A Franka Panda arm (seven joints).
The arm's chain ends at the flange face. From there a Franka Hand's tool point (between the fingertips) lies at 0.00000 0.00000 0.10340 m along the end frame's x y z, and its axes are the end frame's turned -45 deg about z.
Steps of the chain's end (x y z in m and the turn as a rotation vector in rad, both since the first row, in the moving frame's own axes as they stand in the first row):
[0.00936 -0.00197 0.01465 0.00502 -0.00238 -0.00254]
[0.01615 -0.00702 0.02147 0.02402 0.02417 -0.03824]
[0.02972 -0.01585 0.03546 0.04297 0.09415 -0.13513]
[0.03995 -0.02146 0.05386 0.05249 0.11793 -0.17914]
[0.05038 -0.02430 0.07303 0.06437 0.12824 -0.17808]
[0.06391 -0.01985 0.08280 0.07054 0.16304 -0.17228]
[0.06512 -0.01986 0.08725 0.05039 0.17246 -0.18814]
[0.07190 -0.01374 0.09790 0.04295 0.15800 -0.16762]
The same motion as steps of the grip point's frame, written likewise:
[0.00820 0.00468 0.01465 0.00523 0.00187 -0.00254]
[0.01991 0.00640 0.02141 -0.00011 0.03408 -0.03824]
[0.04245 0.01286 0.03491 -0.03619 0.09696 -0.13513]
[0.05621 0.01671 0.05300 -0.04627 0.12051 -0.17914]
[0.06718 0.02182 0.07197 -0.04516 0.13620 -0.17808]
[0.07671 0.03639 0.08118 -0.06541 0.16517 -0.17228]
[0.07704 0.03930 0.08559 -0.08632 0.15758 -0.18814]
[0.07582 0.04823 0.09652 -0.08135 0.14209 -0.16762]

